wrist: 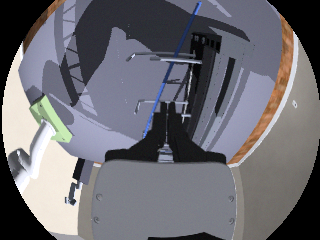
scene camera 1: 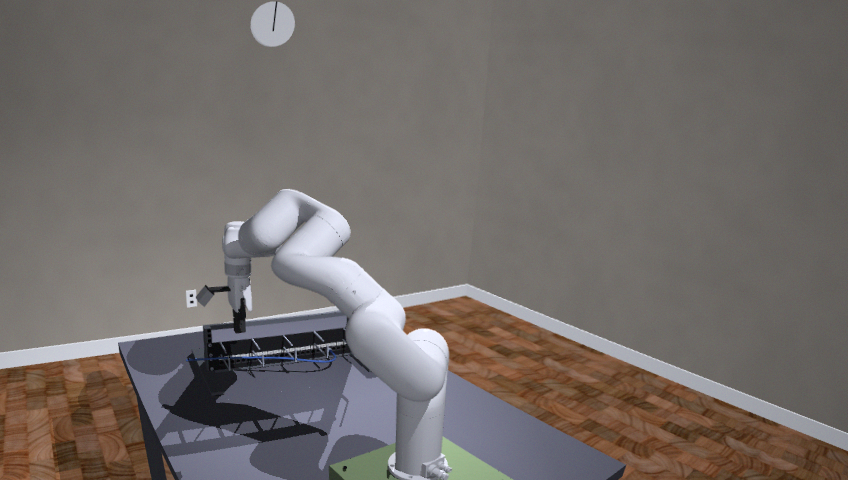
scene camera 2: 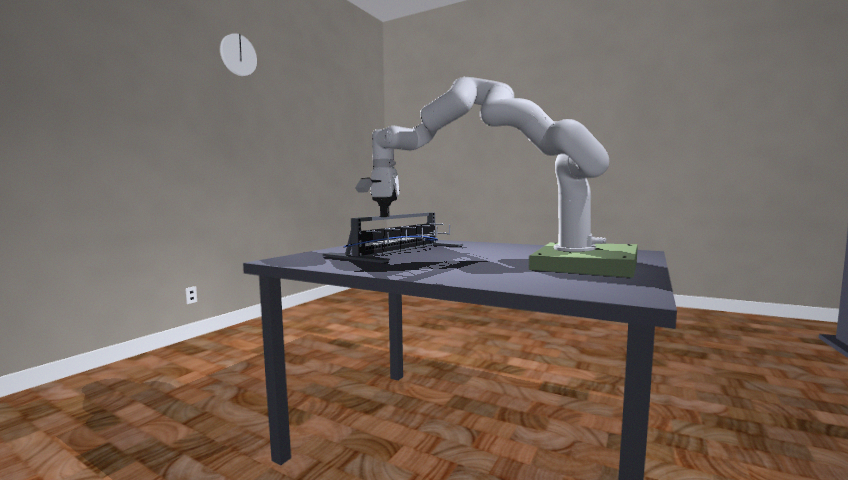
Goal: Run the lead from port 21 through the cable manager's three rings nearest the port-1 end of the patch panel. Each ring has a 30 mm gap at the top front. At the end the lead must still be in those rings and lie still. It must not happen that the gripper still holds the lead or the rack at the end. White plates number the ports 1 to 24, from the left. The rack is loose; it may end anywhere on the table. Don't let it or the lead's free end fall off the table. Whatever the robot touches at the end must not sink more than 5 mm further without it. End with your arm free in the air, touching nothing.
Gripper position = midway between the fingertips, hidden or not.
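My gripper (scene camera 1: 239, 331), (wrist: 167, 111), (scene camera 2: 384, 217). Rack (scene camera 1: 304, 344), (wrist: 205, 36), (scene camera 2: 363, 252).
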